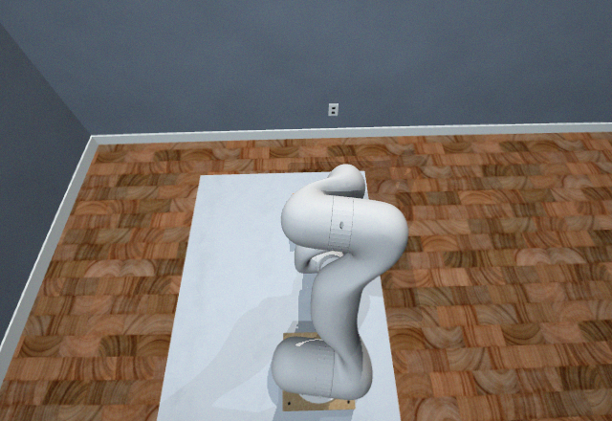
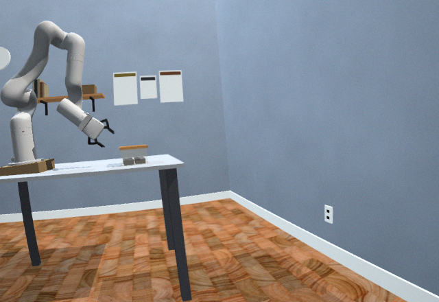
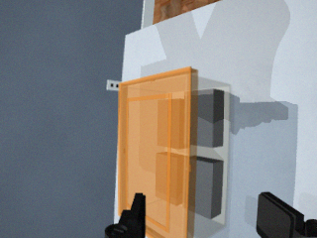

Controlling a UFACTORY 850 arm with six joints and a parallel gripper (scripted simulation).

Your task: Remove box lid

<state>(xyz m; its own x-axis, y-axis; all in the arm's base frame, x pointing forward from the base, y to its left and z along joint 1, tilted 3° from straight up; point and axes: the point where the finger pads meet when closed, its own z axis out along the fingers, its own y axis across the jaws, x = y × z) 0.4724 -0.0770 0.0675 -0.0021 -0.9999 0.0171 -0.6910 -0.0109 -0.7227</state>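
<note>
Now: the lid 130 mm ahead of my hand, 10 mm to the right of it and 50 mm below it. Round my hand: box 130 mm ahead, 10 mm to the right, 100 mm below.
</note>
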